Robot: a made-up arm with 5 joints.
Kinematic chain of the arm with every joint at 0, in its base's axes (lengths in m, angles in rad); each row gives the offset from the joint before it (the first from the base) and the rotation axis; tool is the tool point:
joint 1: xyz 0 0 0.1 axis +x
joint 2: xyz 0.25 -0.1 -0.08 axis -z
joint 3: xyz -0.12 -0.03 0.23 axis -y
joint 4: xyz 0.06 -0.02 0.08 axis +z
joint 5: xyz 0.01 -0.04 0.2 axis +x
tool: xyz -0.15 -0.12 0
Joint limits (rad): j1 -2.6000..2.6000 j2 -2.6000..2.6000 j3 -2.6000..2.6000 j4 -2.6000..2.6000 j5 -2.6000..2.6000
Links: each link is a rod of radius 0.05 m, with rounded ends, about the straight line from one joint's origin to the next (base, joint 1, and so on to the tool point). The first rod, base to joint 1, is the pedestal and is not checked.
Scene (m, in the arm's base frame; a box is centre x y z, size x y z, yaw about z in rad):
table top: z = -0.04
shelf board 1: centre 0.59 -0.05 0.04 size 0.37 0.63 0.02 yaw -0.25
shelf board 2: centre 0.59 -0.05 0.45 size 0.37 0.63 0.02 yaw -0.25
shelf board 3: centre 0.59 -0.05 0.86 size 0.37 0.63 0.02 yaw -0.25
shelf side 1: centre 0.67 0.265 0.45 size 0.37 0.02 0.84 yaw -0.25
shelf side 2: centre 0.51 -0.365 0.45 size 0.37 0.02 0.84 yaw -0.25
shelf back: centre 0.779 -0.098 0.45 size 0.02 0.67 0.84 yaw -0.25
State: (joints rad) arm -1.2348 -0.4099 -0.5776 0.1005 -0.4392
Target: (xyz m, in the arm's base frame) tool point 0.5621 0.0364 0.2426
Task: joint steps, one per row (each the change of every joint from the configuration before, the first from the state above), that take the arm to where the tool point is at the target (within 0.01 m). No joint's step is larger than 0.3 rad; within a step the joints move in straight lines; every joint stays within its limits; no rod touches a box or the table.
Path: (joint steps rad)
1: 0.0252 -0.0259 -0.1659 -0.2544 0.1125
2: 0.0252 -0.0258 -0.1659 -0.2545 0.1124
3: 0.0252 -0.0259 -0.1659 -0.2544 0.1125
4: 0.0252 -0.0258 -0.1659 -0.2544 0.1125
5: 0.0252 -0.0259 -0.1660 -0.2545 0.1124
6: 0.0097 -0.0551 -0.0616 0.2541 -0.0773
7: 0.0098 -0.0550 -0.0616 0.2542 -0.0772
8: 0.0098 -0.0551 -0.0617 0.2541 -0.0773
9: 0.0097 -0.0550 -0.0616 0.2541 -0.0773
10: 0.0098 -0.0551 -0.0617 0.2541 -0.0773
11: 0.0098 -0.0550 -0.0616 0.2541 -0.0773

